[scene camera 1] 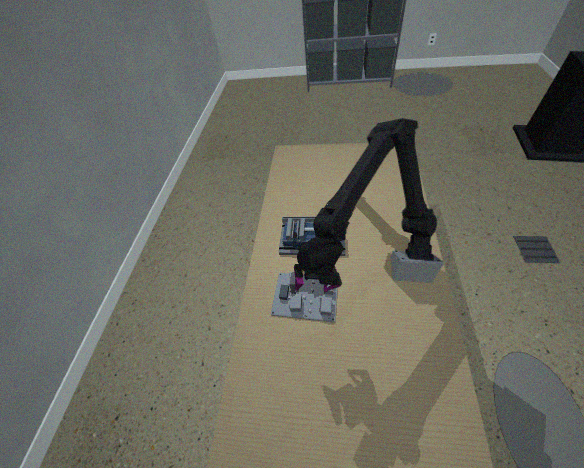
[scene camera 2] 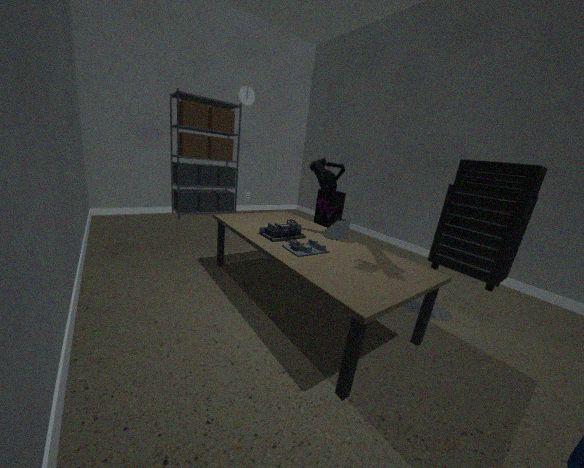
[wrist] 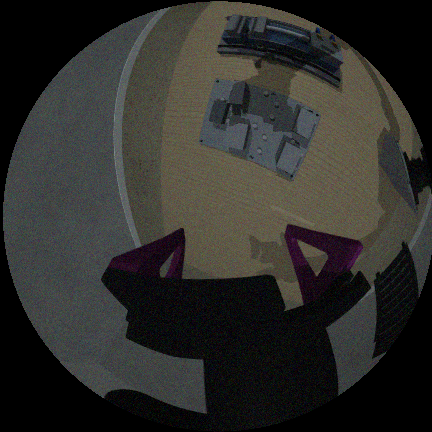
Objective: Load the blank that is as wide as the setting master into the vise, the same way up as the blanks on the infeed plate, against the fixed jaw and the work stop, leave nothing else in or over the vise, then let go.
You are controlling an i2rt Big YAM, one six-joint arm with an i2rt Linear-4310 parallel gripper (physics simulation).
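Observation:
The grey infeed plate [scene camera 1: 279, 309] [wrist: 214, 138] lies on the table, with small pins. Near its left side in the wrist view are a darker block [scene camera 1: 284, 292] [wrist: 218, 113], a grey block [wrist: 240, 96] and a light block [scene camera 1: 295, 304] [wrist: 239, 135]. Two light blocks [wrist: 306, 123] [wrist: 288, 155] stand at its right. Which matches the master's width I cannot tell. The blue and grey vise [scene camera 1: 289, 237] [wrist: 280, 39] stands behind the plate; whether a part sits between its jaws is unclear. My gripper [scene camera 1: 314, 286] [wrist: 237, 232] is open and empty, raised above the table.
The arm hides part of the vise in scene camera 1. The grey arm base [scene camera 1: 416, 268] stands on the table's right side. Two small blue and yellow fittings stand on the vise's right end in the wrist view. A shelf rack [scene camera 2: 238, 160] and a black slatted panel [scene camera 2: 487, 220] stand beyond the table.

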